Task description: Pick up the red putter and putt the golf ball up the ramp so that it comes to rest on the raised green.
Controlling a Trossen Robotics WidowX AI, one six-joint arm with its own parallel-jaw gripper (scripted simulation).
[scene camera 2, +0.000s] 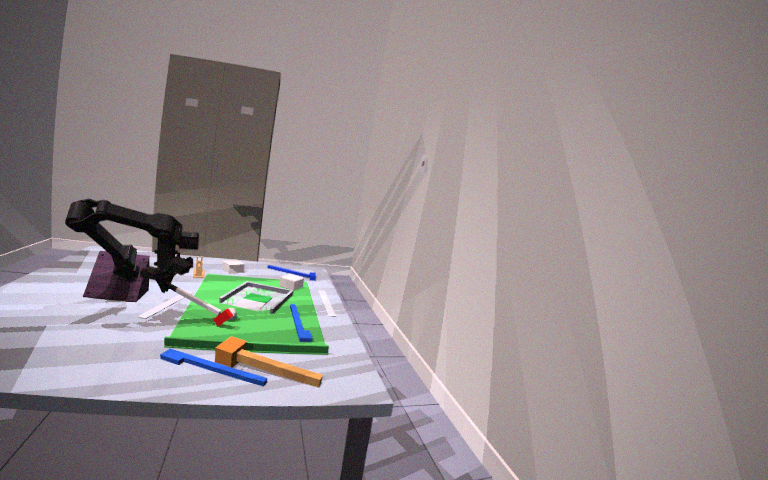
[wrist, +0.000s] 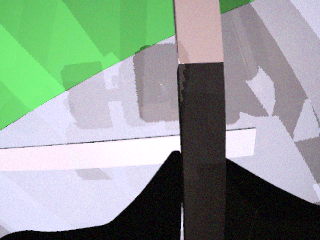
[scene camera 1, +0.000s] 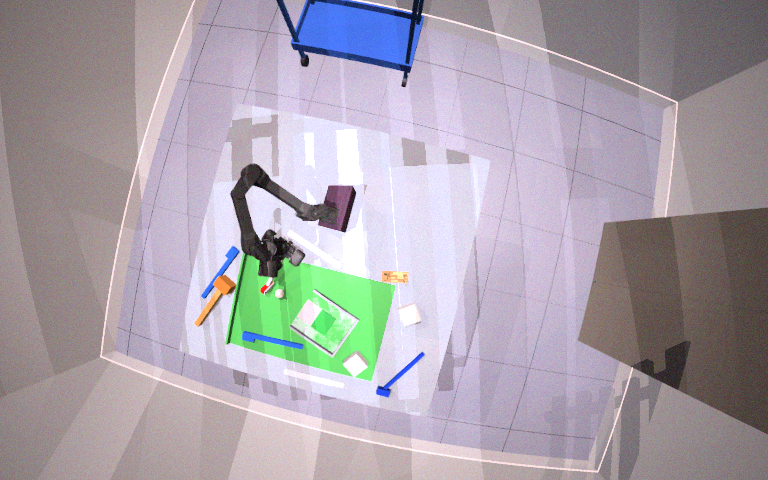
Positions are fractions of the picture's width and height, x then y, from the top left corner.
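Note:
There is a red putter in my gripper (scene camera 2: 0.21,0.61), which carries it, and the wrist view shows the gripper too (wrist: 0.60,0.66). I can also see an orange mallet (scene camera 2: 0.30,0.73), though in the wrist view the mallet is out of frame.

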